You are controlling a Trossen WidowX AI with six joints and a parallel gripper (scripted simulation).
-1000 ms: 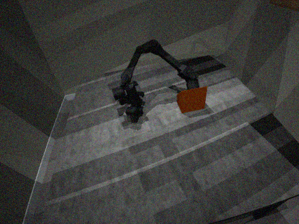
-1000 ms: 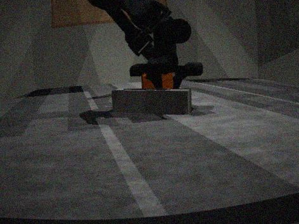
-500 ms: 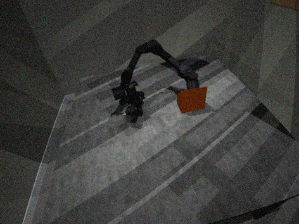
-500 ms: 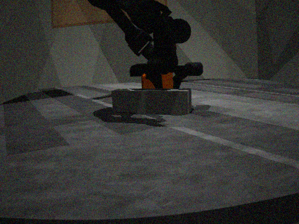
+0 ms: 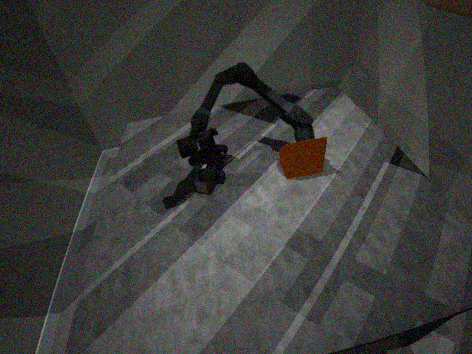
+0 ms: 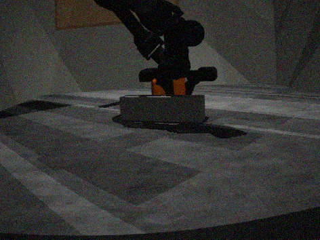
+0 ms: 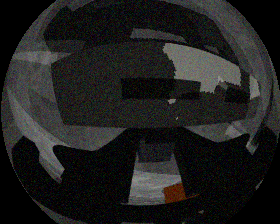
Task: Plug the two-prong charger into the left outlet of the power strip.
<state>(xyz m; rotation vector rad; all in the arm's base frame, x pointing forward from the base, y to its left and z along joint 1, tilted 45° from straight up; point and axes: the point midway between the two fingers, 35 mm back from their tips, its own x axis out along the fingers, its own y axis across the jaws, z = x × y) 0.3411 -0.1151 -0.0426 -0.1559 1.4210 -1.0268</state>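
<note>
Right now the dark block is 10 mm to the right of my gripper tip, 10 mm ahead of it and 10 mm above it.
</note>
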